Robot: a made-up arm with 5 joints. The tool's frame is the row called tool. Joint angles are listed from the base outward.
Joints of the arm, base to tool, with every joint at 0 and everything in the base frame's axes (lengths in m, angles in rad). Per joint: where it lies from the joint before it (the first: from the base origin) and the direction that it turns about. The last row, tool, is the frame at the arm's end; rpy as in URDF.
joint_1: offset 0 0 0.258 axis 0 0 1
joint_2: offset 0 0 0 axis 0 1 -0.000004
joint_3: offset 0.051 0 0.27 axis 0 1 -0.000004
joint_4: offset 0.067 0 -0.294 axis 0 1 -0.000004
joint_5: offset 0.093 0 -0.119 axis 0 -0.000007 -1
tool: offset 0 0 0 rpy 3.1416 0 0
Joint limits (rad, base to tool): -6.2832..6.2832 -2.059..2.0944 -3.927..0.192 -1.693..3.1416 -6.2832..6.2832
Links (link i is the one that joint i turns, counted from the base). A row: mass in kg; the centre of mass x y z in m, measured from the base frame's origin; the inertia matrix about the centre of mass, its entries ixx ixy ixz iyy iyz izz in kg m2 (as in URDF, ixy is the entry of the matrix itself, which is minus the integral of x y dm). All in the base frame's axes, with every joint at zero. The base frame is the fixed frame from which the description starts. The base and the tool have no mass.
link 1: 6.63; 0.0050 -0.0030 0.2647; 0.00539 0 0 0.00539 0 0.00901
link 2: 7.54; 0.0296 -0.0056 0.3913; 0.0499 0 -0.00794 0.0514 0 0.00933
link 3: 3.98; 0.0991 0.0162 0.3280; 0.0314 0 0.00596 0.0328 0 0.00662
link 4: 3.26; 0.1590 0.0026 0.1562; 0.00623 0 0.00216 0.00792 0 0.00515
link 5: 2.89; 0.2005 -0.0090 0.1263; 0.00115 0 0 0.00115 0 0.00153
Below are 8 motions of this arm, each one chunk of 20 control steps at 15 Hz.
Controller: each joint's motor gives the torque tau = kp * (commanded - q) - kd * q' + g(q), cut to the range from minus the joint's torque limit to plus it. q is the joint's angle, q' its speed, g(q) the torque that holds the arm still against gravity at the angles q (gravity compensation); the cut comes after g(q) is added. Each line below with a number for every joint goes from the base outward.
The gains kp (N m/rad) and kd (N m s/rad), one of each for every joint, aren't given. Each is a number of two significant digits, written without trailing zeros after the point. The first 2 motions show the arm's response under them.
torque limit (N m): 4.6 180 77 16 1.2
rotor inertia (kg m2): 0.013 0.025 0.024 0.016 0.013
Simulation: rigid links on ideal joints. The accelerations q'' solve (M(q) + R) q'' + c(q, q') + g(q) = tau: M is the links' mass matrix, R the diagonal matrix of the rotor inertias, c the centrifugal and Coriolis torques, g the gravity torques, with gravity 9.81 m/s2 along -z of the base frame. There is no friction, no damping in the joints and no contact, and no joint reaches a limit. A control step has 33 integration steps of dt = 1/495 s. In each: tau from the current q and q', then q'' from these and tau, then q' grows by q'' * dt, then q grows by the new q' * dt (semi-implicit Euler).
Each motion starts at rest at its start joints. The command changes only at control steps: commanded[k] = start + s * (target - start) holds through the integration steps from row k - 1 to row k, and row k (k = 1, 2, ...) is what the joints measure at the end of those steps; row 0 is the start. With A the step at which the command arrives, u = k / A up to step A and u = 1 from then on. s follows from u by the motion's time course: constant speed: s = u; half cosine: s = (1 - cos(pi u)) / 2; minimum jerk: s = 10 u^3 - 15 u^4 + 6 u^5; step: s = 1 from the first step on.
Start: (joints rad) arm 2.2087 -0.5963 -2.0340 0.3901 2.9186
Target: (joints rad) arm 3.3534 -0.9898 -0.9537 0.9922 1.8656
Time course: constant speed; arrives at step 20
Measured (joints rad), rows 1 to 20:
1: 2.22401 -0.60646 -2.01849 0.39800 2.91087
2: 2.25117 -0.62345 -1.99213 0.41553 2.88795
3: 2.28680 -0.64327 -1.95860 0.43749 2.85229
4: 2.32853 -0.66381 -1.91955 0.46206 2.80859
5: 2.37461 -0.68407 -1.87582 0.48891 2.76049
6: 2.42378 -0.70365 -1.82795 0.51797 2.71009
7: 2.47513 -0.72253 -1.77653 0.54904 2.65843
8: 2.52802 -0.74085 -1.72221 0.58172 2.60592
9: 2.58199 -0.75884 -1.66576 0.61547 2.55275
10: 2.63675 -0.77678 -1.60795 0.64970 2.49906
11: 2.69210 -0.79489 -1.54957 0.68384 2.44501
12: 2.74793 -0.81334 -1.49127 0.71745 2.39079
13: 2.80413 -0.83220 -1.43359 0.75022 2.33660
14: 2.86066 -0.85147 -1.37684 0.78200 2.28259
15: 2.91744 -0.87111 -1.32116 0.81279 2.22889
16: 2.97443 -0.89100 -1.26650 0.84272 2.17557
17: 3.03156 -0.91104 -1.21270 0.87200 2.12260
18: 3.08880 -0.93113 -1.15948 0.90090 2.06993
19: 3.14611 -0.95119 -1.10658 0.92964 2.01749
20: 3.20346 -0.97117 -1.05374 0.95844 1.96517
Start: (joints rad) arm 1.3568 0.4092 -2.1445 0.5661 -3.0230
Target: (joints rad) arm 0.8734 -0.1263 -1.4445 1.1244 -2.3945
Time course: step
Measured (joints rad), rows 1 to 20:
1: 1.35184 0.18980 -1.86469 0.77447 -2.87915
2: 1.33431 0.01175 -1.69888 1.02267 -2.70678
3: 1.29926 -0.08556 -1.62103 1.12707 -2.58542
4: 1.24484 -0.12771 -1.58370 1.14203 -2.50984
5: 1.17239 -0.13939 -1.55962 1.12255 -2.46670
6: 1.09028 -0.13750 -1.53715 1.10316 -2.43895
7: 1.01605 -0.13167 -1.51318 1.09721 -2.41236
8: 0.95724 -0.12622 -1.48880 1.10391 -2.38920
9: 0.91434 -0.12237 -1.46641 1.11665 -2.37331
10: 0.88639 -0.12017 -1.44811 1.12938 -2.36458
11: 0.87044 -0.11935 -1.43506 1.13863 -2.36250
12: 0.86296 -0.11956 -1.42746 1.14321 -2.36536
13: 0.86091 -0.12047 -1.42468 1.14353 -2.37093
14: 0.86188 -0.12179 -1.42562 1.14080 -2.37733
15: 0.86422 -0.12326 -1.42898 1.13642 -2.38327
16: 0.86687 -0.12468 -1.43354 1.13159 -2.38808
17: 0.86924 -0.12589 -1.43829 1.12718 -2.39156
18: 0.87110 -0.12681 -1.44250 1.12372 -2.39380
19: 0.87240 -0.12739 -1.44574 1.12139 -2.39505
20: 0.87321 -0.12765 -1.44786 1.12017 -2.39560
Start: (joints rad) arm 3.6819 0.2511 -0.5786 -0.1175 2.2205
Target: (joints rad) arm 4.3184 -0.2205 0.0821 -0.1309 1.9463
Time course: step
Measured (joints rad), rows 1 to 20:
1: 3.68892 0.03933 -0.42398 -0.08859 2.20394
2: 3.72514 -0.12952 -0.27217 -0.18142 2.12645
3: 3.80512 -0.19487 -0.17698 -0.22668 2.06066
4: 3.93430 -0.21384 -0.10722 -0.21281 2.01944
5: 4.06407 -0.21743 -0.04856 -0.17821 1.99607
6: 4.16289 -0.21742 0.00288 -0.14530 1.97955
7: 4.22040 -0.21693 0.04588 -0.11996 1.96443
8: 4.25269 -0.21658 0.07824 -0.10284 1.94972
9: 4.27351 -0.21661 0.09935 -0.09431 1.93783
10: 4.28748 -0.21702 0.11025 -0.09328 1.93056
11: 4.29699 -0.21769 0.11297 -0.09768 1.92805
12: 4.30352 -0.21848 0.11001 -0.10521 1.92931
13: 4.30802 -0.21926 0.10380 -0.11380 1.93292
14: 4.31112 -0.21994 0.09644 -0.12189 1.93751
15: 4.31327 -0.22047 0.08945 -0.12851 1.94198
16: 4.31475 -0.22083 0.08376 -0.13318 1.94566
17: 4.31579 -0.22102 0.07979 -0.13589 1.94821
18: 4.31653 -0.22106 0.07753 -0.13691 1.94963
19: 4.31705 -0.22101 0.07675 -0.13666 1.95007
20: 4.31743 -0.22089 0.07704 -0.13562 1.94980

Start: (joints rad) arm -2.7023 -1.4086 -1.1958 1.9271 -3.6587
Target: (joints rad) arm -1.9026 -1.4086 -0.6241 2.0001 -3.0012
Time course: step
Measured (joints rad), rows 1 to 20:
1: -2.67047 -1.43028 -1.11301 1.89093 -3.54324
2: -2.57178 -1.42771 -0.98868 1.90366 -3.34376
3: -2.40405 -1.41310 -0.85915 1.92599 -3.16554
4: -2.25206 -1.40218 -0.74765 1.95070 -3.05134
5: -2.14613 -1.39843 -0.66654 1.97899 -2.99958
6: -2.07268 -1.39954 -0.61729 2.00460 -2.98556
7: -2.02141 -1.40225 -0.59433 2.02034 -2.98827
8: -1.98557 -1.40472 -0.58923 2.02439 -2.99517
9: -1.96051 -1.40647 -0.59395 2.02016 -3.00076
10: -1.94300 -1.40759 -0.60255 2.01258 -3.00374
11: -1.93076 -1.40829 -0.61132 2.00540 -3.00462
12: -1.92221 -1.40869 -0.61841 2.00039 -3.00438
13: -1.91625 -1.40890 -0.62320 1.99777 -3.00374
14: -1.91209 -1.40896 -0.62583 1.99698 -3.00309
15: -1.90920 -1.40892 -0.62682 1.99729 -3.00257
16: -1.90719 -1.40884 -0.62677 1.99805 -3.00219
17: -1.90579 -1.40875 -0.62618 1.99888 -3.00192
18: -1.90482 -1.40867 -0.62546 1.99955 -3.00171
19: -1.90415 -1.40862 -0.62481 2.00001 -3.00156
20: -1.90368 -1.40859 -0.62433 2.00026 -3.00145

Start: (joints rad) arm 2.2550 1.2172 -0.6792 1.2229 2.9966
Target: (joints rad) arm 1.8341 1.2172 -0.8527 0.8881 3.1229
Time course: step
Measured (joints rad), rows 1 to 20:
1: 2.23176 1.22193 -0.68498 1.14781 3.00667
2: 2.16581 1.22660 -0.71238 1.04887 3.03551
3: 2.07634 1.22538 -0.75348 0.97288 3.06609
4: 2.00261 1.22080 -0.79763 0.91784 3.09262
5: 1.94899 1.21584 -0.83674 0.87941 3.11317
6: 1.91091 1.21193 -0.86650 0.85566 3.12733
7: 1.88422 1.20970 -0.88555 0.84438 3.13563
8: 1.86587 1.20919 -0.89448 0.84274 3.13920
9: 1.85363 1.21011 -0.89510 0.84775 3.13936
10: 1.84577 1.21189 -0.88978 0.85665 3.13737
11: 1.84093 1.21397 -0.88100 0.86708 3.13425
12: 1.83809 1.21590 -0.87101 0.87721 3.13078
13: 1.83649 1.21740 -0.86156 0.88575 3.12750
14: 1.83560 1.21837 -0.85381 0.89200 3.12478
15: 1.83511 1.21885 -0.84834 0.89577 3.12277
16: 1.83483 1.21894 -0.84522 0.89727 3.12153
17: 1.83465 1.21876 -0.84415 0.89698 3.12095
18: 1.83452 1.21842 -0.84464 0.89551 3.12091
19: 1.83441 1.21802 -0.84613 0.89343 3.12121
20: 1.83432 1.21763 -0.84808 0.89124 3.12170

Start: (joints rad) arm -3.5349 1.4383 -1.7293 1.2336 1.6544
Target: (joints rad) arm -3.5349 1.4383 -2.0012 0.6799 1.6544
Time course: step
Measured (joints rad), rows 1 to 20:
1: -3.53443 1.45329 -1.75042 1.10091 1.63058
2: -3.53395 1.46774 -1.79542 0.92121 1.62676
3: -3.53374 1.46615 -1.84770 0.80357 1.64254
4: -3.53375 1.45462 -1.90075 0.73428 1.65787
5: -3.53394 1.44111 -1.95033 0.68876 1.66782
6: -3.53425 1.42960 -1.99259 0.65710 1.67387
7: -3.53464 1.42158 -2.02492 0.63664 1.67741
8: -3.53504 1.41741 -2.04631 0.62614 1.67893
9: -3.53541 1.41676 -2.05713 0.62412 1.67859
10: -3.53571 1.41893 -2.05875 0.62876 1.67662
11: -3.53591 1.42300 -2.05320 0.63799 1.67335
12: -3.53601 1.42800 -2.04283 0.64975 1.66922
13: -3.53600 1.43307 -2.02998 0.66217 1.66471
14: -3.53589 1.43756 -2.01675 0.67369 1.66026
15: -3.53570 1.44104 -2.00481 0.68319 1.65627
16: -3.53547 1.44332 -1.99531 0.69002 1.65305
17: -3.53522 1.44443 -1.98883 0.69396 1.65078
18: -3.53498 1.44452 -1.98543 0.69522 1.64951
19: -3.53478 1.44383 -1.98479 0.69428 1.64917
20: -3.53463 1.44266 -1.98631 0.69180 1.64958

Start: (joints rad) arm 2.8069 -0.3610 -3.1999 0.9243 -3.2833
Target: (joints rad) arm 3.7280 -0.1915 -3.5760 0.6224 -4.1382
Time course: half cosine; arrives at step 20
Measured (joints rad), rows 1 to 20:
1: 2.80786 -0.36047 -3.20065 0.92362 -3.28461
2: 2.81211 -0.35856 -3.20333 0.92103 -3.29014
3: 2.82198 -0.35485 -3.20863 0.91579 -3.30241
4: 2.83909 -0.34923 -3.21693 0.90764 -3.32274
5: 2.86426 -0.34181 -3.22847 0.89652 -3.35148
6: 2.89771 -0.33280 -3.24333 0.88248 -3.38835
7: 2.93913 -0.32250 -3.26152 0.86564 -3.43264
8: 2.98782 -0.31122 -3.28288 0.84620 -3.48337
9: 3.04279 -0.29929 -3.30714 0.82450 -3.53933
10: 3.10286 -0.28702 -3.33385 0.80100 -3.59917
11: 3.16668 -0.27470 -3.36243 0.77630 -3.66143
12: 3.23281 -0.26260 -3.39217 0.75107 -3.72464
13: 3.29976 -0.25094 -3.42225 0.72607 -3.78731
14: 3.36600 -0.23995 -3.45179 0.70206 -3.84804
15: 3.42999 -0.22982 -3.47991 0.67980 -3.90548
16: 3.49021 -0.22074 -3.50575 0.65998 -3.95838
17: 3.54519 -0.21289 -3.52852 0.64320 -4.00558
18: 3.59356 -0.20645 -3.54754 0.62993 -4.04597
19: 3.63407 -0.20160 -3.56230 0.62051 -4.07857
20: 3.66562 -0.19849 -3.57244 0.61511 -4.10248

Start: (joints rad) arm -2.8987 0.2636 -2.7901 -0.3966 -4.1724
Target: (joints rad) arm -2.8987 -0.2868 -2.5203 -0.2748 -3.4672
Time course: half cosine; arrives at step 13
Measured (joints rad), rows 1 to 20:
1: -2.89874 0.26079 -2.78639 -0.39502 -4.17094
2: -2.89888 0.25027 -2.77414 -0.38825 -4.16439
3: -2.89913 0.22892 -2.75284 -0.37441 -4.14872
4: -2.89948 0.19549 -2.72451 -0.35500 -4.12077
5: -2.89983 0.15032 -2.69234 -0.33308 -4.07880
6: -2.90011 0.09506 -2.65982 -0.31188 -4.02268
7: -2.90024 0.03234 -2.63012 -0.29413 -3.95386
8: -2.90018 -0.03442 -2.60575 -0.28181 -3.87526
9: -2.89993 -0.10131 -2.58838 -0.27603 -3.79102
10: -2.89954 -0.16427 -2.57882 -0.27705 -3.70615
11: -2.89904 -0.21935 -2.57702 -0.28431 -3.62611
12: -2.89846 -0.26298 -2.58227 -0.29663 -3.55628
13: -2.89786 -0.29228 -2.59335 -0.31228 -3.50143
14: -2.89734 -0.30806 -2.60501 -0.32735 -3.46374
15: -2.89700 -0.31418 -2.61072 -0.33627 -3.44181
16: -2.89689 -0.31381 -2.60830 -0.33610 -3.43237
17: -2.89699 -0.30937 -2.59830 -0.32773 -3.43184
18: -2.89724 -0.30281 -2.58276 -0.31394 -3.43698
19: -2.89759 -0.29563 -2.56429 -0.29795 -3.44513
20: -2.89797 -0.28894 -2.54543 -0.28252 -3.45426

